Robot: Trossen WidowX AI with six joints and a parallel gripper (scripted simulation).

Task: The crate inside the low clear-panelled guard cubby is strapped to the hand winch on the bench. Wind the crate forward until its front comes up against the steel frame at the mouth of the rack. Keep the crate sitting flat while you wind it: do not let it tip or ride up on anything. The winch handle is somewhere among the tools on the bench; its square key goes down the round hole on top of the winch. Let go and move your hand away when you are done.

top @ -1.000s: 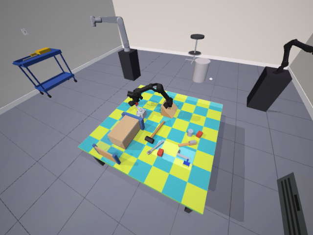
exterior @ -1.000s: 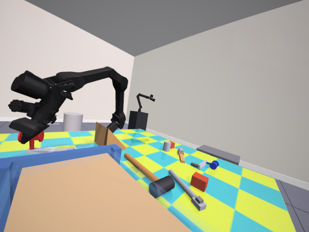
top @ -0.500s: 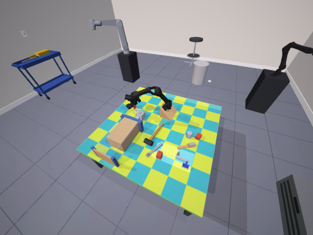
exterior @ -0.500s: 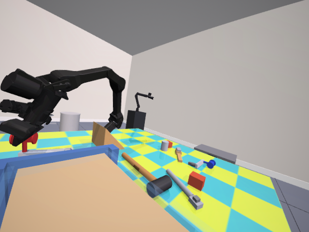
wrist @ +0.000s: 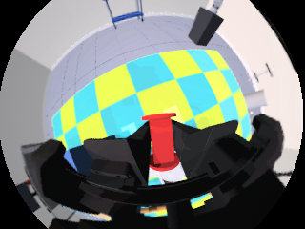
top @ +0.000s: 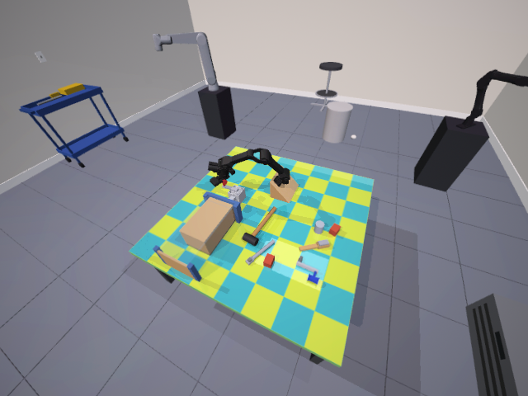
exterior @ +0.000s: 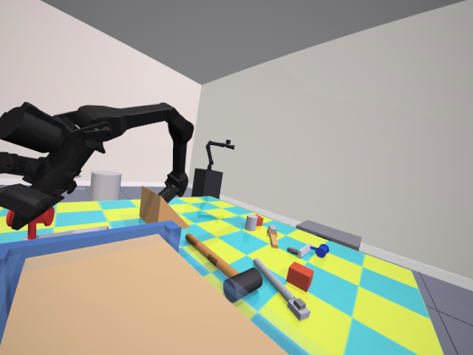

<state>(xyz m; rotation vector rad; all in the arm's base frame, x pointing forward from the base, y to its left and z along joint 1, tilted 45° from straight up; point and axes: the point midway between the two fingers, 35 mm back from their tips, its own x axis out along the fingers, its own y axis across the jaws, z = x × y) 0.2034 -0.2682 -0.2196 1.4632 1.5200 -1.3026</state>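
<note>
Now: gripper tip 2 cm to the right of the red grip and 1 cm below it. Round my gripper tip: brush: 12 cm ahead, 77 cm to the left, 11 cm below; winch handle: 6 cm to the left, 2 cm below; grey winch: 2 cm behind, 11 cm to the left, 10 cm below.
</note>
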